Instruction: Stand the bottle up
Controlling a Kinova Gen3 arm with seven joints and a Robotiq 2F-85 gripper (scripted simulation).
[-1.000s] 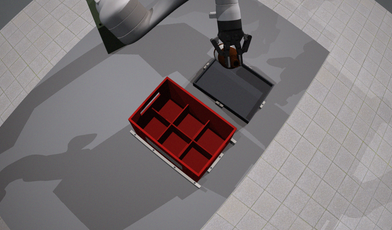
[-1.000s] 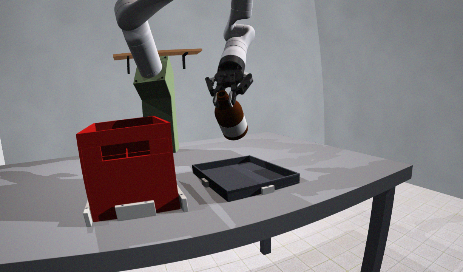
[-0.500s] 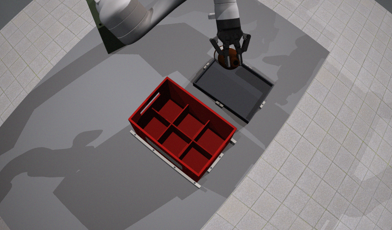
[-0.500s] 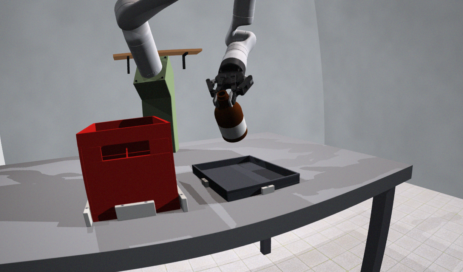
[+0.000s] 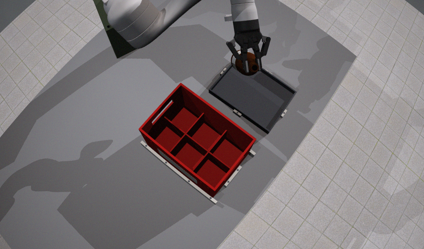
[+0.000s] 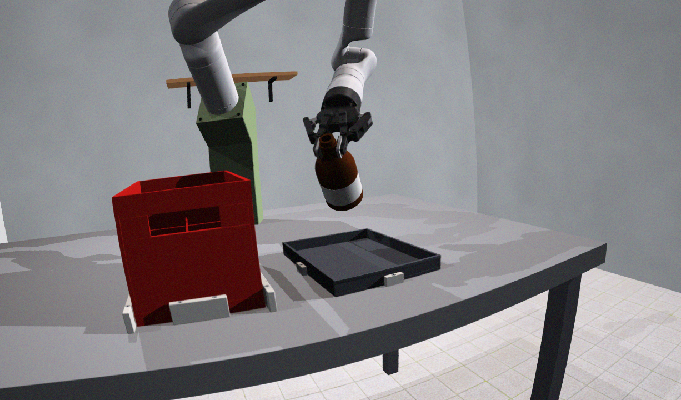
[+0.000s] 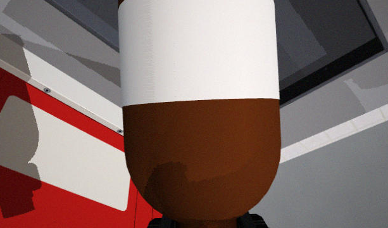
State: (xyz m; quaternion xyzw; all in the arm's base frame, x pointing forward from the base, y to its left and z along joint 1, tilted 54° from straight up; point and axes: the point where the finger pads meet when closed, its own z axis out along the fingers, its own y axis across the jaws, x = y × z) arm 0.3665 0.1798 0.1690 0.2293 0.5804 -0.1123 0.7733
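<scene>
The bottle is 4 cm below my hand, 2 cm to the left of it and 2 cm behind it. Round my hand: red crate (26 cm to the right, 12 cm below, 2 cm behind); then tray (19 cm below, 3 cm ahead, 2 cm to the left).
</scene>
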